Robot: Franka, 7 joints.
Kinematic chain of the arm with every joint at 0, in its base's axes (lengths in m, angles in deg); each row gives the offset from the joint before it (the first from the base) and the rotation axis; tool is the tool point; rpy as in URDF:
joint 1: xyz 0 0 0.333 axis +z
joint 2: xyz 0 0 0 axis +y
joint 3: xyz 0 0 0.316 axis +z
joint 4: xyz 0.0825 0 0 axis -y
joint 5: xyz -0.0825 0 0.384 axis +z
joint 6: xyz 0 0 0 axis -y
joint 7: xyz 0.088 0 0 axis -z
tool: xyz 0 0 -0.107 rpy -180 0 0
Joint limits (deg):
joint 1: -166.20..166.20
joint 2: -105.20..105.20
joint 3: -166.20..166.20
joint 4: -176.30..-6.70
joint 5: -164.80..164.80
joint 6: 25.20..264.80
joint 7: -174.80..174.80
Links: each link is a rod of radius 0.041 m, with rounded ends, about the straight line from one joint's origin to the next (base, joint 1, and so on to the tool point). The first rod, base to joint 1, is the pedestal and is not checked.
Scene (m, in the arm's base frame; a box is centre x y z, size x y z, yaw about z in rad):
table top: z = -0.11
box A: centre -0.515 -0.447 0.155 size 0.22 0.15 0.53 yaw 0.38
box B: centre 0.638 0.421 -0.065 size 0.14 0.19 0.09 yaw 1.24
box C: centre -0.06 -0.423 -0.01 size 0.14 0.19 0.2 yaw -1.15
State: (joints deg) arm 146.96 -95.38 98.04 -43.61 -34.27 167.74 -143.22
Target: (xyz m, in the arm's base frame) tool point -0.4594 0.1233 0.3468
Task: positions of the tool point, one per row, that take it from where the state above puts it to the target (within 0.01 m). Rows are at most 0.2 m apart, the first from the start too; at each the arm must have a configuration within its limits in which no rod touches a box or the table.
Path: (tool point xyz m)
1: 0.3079 -0.7590 0.2080
2: 0.1504 -0.7815 0.2691
3: 0.0070 -0.7561 0.3521
4: -0.1101 -0.6857 0.4437
5: -0.1924 -0.5780 0.5300
6: -0.2372 -0.4446 0.5976
7: -0.2467 -0.2988 0.6360
8: -0.3599 -0.2264 0.5725
9: -0.4374 -0.1205 0.5016
10: -0.4710 0.0021 0.4255
11: -0.4594 0.1233 0.3468

